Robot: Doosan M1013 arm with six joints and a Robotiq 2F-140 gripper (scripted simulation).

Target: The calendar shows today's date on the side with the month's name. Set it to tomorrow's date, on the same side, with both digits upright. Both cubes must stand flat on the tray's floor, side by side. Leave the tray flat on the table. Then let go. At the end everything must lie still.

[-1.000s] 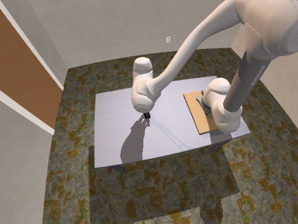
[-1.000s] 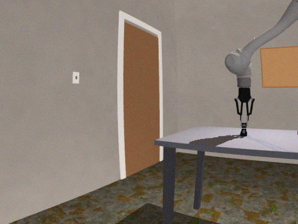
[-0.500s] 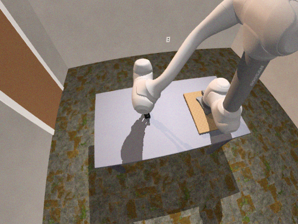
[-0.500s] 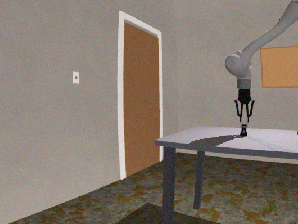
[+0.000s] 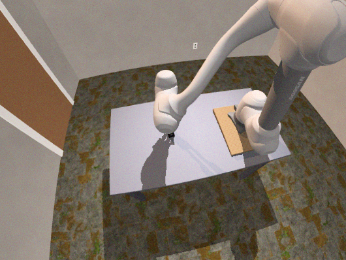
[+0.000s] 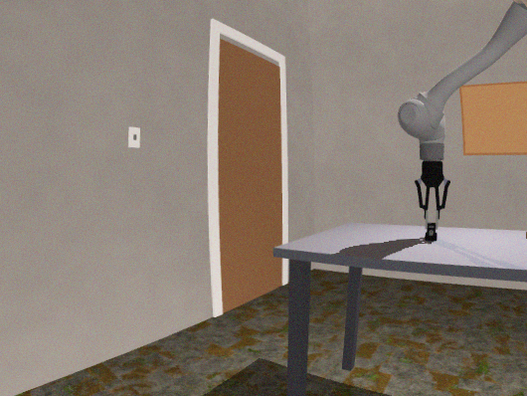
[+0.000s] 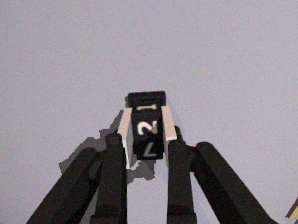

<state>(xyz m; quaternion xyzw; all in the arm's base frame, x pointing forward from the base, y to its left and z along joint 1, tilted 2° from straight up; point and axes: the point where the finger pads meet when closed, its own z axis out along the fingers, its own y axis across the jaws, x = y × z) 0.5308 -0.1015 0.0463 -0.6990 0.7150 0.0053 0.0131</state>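
Right now the dark cube is 3 cm below my hand.
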